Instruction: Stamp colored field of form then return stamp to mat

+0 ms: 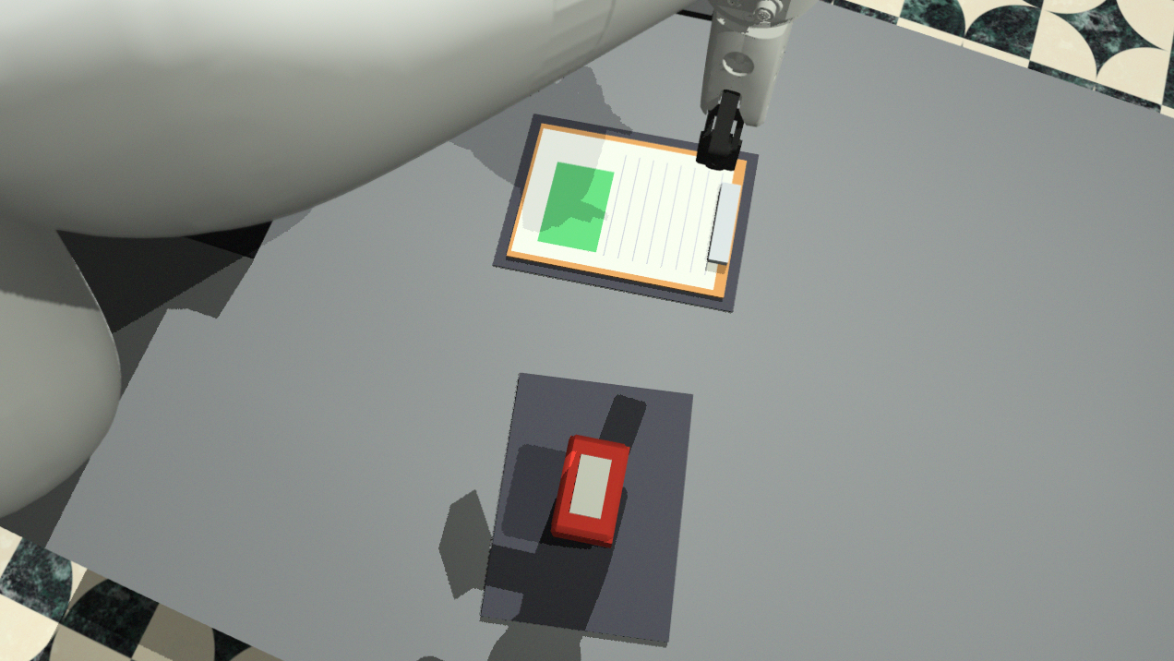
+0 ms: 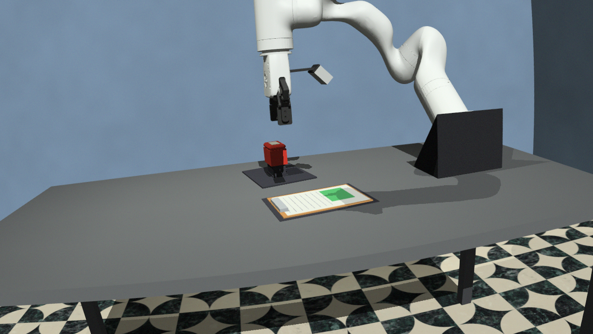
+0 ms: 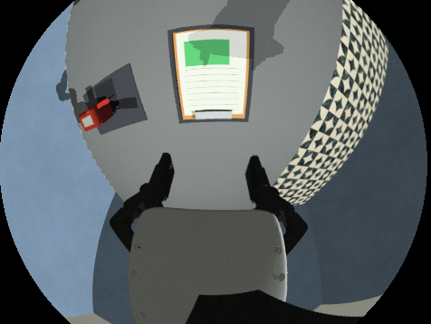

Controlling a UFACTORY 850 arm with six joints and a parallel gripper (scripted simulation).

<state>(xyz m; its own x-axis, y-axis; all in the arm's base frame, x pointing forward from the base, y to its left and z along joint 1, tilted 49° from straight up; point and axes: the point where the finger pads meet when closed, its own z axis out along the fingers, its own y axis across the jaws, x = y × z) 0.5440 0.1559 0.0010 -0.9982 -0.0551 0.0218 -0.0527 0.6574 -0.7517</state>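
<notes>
Right now the red stamp is 10 mm behind my hand, 310 mm to the right of it and 160 mm below it. Round my hand: dark mat (10 mm behind, 310 mm to the right, 210 mm below); then black base (10 mm behind, 310 mm to the right, 200 mm below); then form (50 mm behind, 210 mm below).
</notes>
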